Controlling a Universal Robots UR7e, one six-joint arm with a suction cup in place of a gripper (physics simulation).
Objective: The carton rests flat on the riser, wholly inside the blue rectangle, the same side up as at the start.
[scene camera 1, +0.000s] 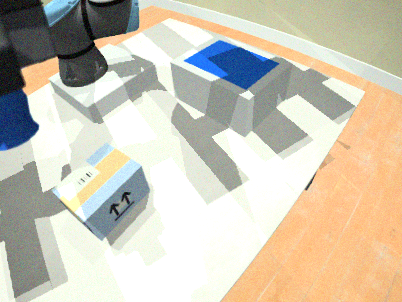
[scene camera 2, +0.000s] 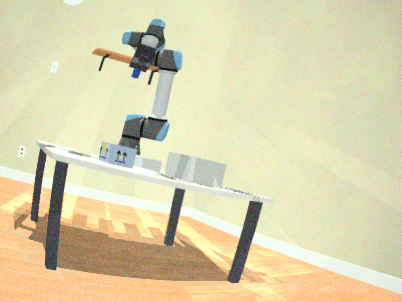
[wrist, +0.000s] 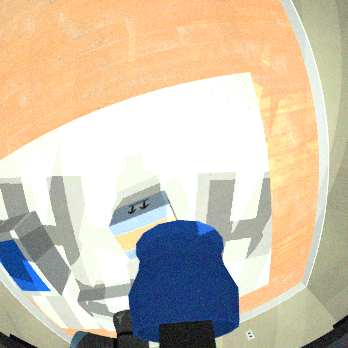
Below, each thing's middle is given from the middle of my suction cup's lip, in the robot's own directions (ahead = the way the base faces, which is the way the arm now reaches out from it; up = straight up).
The carton (scene camera 1: 99,193) is 35 cm below my suction cup, 19 cm behind it and 4 cm to the left of it. Also, from my suction cup: grey riser (scene camera 2: 188,168) (46 cm to the left, 34 cm below, 28 cm behind).
